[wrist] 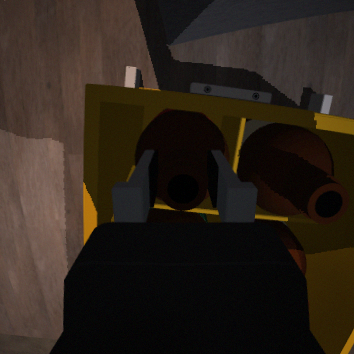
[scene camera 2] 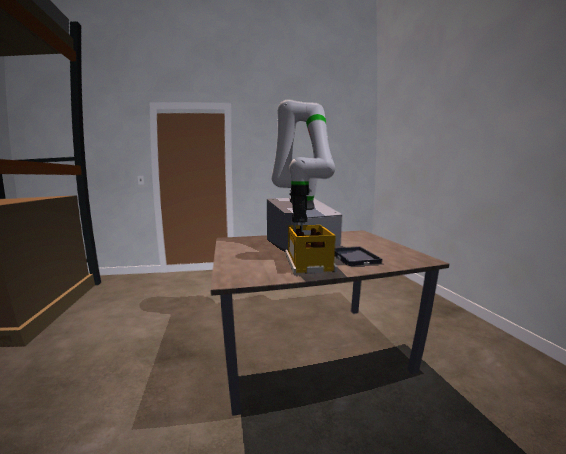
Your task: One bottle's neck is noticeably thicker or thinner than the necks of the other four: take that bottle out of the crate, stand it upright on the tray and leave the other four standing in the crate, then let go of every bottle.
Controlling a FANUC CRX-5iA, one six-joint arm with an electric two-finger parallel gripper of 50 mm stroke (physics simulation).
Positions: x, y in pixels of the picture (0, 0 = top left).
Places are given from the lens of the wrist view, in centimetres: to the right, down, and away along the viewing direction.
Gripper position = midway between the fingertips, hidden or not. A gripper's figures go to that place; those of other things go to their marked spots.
my gripper (wrist: 182, 166): 0, -1, 16
brown bottle (wrist: 293, 245): 10, 6, 22
